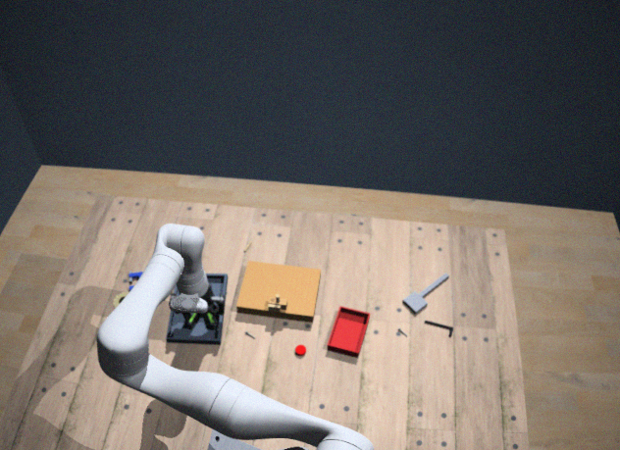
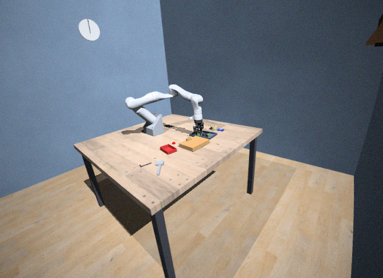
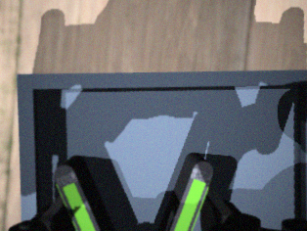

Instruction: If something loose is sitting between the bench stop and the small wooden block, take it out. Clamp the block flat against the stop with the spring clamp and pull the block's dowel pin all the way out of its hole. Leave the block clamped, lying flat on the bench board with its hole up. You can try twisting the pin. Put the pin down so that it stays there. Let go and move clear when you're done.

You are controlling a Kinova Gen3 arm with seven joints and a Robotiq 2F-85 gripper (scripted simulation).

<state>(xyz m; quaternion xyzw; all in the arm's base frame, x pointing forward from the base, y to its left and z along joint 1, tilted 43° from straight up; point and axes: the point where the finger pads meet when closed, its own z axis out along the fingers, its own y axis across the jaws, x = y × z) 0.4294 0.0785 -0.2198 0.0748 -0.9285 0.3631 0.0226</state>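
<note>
Now: the blue-grey tray 3 cm ahead of my hand, 2 cm to the left of it and 1 cm below it. Also, from my hand: dowel pin (6 cm ahead, 19 cm to the right, 4 cm above); then bench board (12 cm ahead, 18 cm to the right, 1 cm above); then wooden block (6 cm ahead, 19 cm to the right, 2 cm above).
</note>
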